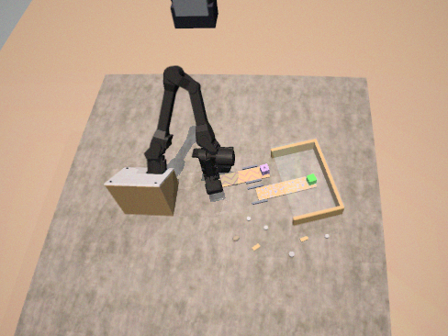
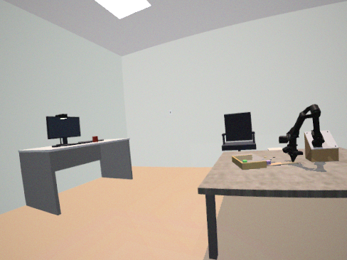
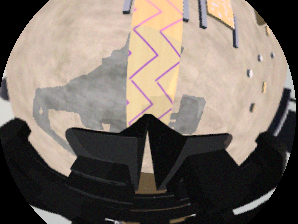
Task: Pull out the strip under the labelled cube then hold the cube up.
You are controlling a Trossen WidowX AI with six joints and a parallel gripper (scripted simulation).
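Now: gripper tip 200 mm short of the purple cube, 60 mm to the right of it and 20 mm below it.
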